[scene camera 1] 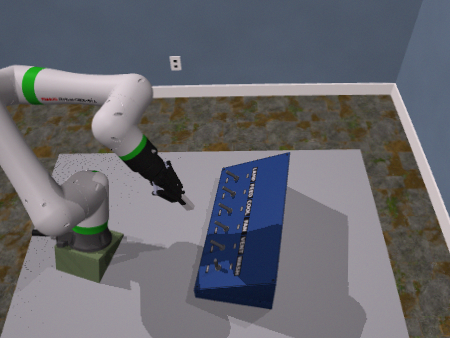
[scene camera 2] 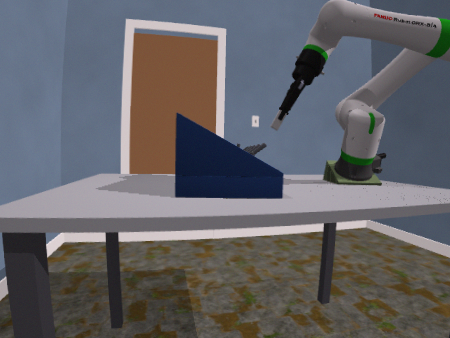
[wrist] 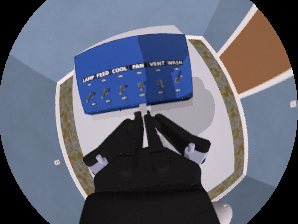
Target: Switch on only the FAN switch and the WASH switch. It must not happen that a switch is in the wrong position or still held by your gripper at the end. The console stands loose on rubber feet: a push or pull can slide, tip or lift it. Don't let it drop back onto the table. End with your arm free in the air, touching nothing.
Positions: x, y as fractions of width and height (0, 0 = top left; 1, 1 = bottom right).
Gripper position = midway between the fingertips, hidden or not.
my gripper: scene camera 1 0.42, 0.62; scene camera 2 0.61, 0.38; wrist 0.48, 0.49
